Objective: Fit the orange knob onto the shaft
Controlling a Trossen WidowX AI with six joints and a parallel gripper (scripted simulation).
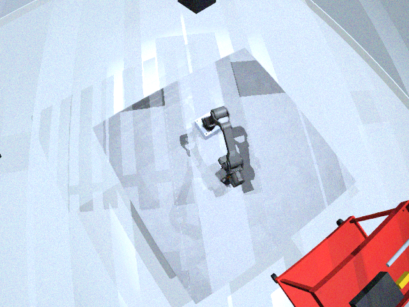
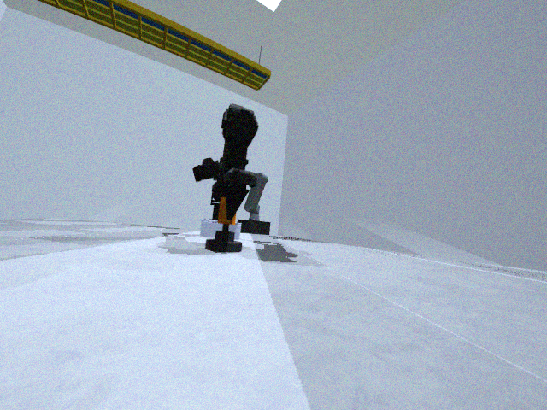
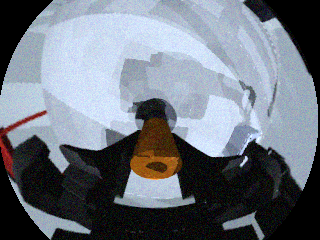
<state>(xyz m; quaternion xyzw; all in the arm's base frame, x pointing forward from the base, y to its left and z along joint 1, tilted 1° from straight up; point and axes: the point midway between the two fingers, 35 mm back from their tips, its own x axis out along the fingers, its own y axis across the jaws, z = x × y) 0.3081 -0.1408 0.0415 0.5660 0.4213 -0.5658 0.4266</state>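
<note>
Now: gripper tip 2 cm below the orange knob. Round my gripper tip: dark pedestal (4 cm below).
</note>
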